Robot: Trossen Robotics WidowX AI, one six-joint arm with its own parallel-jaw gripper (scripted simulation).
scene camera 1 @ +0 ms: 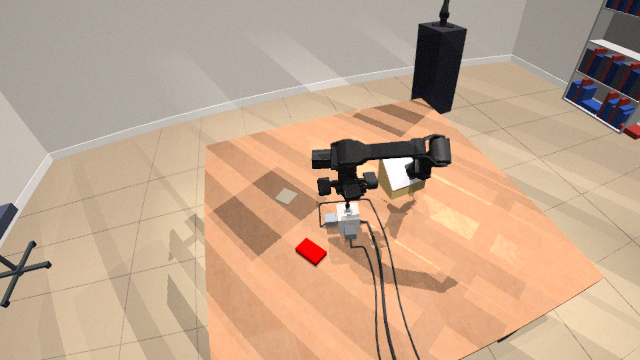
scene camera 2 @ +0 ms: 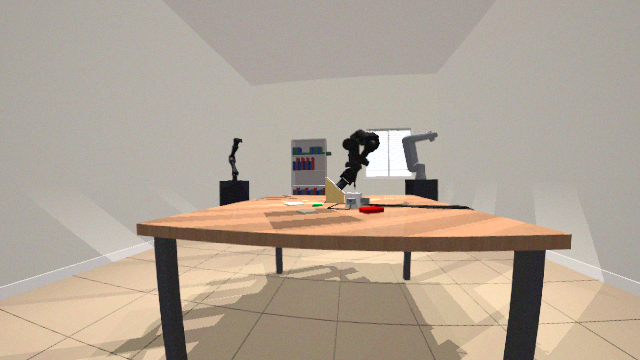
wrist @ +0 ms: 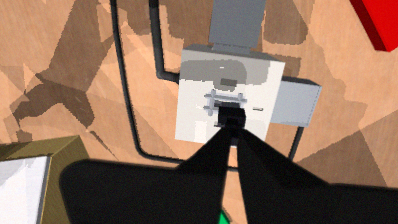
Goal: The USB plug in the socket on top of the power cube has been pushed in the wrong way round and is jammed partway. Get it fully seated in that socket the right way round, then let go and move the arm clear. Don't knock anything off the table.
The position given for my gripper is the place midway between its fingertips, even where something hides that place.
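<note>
My gripper (scene camera 1: 347, 201) (wrist: 232, 136) is visible. It carries a black USB plug (wrist: 230, 115).
</note>
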